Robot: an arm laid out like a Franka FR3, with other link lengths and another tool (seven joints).
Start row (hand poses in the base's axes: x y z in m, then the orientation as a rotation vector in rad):
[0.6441, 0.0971, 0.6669, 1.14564, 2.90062, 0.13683]
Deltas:
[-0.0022, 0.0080, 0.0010, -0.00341, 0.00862, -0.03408]
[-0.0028, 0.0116, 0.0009, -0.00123, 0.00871, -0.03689]
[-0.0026, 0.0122, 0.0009, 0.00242, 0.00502, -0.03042]
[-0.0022, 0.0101, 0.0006, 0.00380, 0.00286, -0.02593]
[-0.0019, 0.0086, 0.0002, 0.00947, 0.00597, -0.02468]
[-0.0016, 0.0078, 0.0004, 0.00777, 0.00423, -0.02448]
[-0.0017, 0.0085, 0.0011, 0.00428, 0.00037, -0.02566]
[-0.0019, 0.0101, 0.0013, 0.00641, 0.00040, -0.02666]
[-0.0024, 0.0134, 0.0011, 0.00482, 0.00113, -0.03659]
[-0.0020, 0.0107, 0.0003, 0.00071, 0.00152, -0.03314]
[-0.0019, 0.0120, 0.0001, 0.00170, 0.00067, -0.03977]
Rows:
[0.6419, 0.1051, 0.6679, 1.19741, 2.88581, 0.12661]
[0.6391, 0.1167, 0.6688, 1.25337, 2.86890, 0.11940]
[0.6365, 0.1289, 0.6697, 1.29899, 2.85337, 0.11967]
[0.6343, 0.1390, 0.6703, 1.33741, 2.83894, 0.12326]
[0.6324, 0.1476, 0.6705, -1.36986, -2.81578, -0.13241]
[0.6308, 0.1554, 0.6709, -1.40170, -2.79278, -0.14031]
[0.6291, 0.1639, 0.6720, -1.43689, -2.77329, -0.14624]
[0.6272, 0.1740, 0.6733, -1.47272, -2.75162, -0.15503]
[0.6248, 0.1874, 0.6744, -1.52214, -2.72258, -0.16121]
[0.6228, 0.1981, 0.6747, -1.56717, -2.69694, -0.16147]
[0.6209, 0.2101, 0.6748, -1.62084, -2.66563, -0.16380]

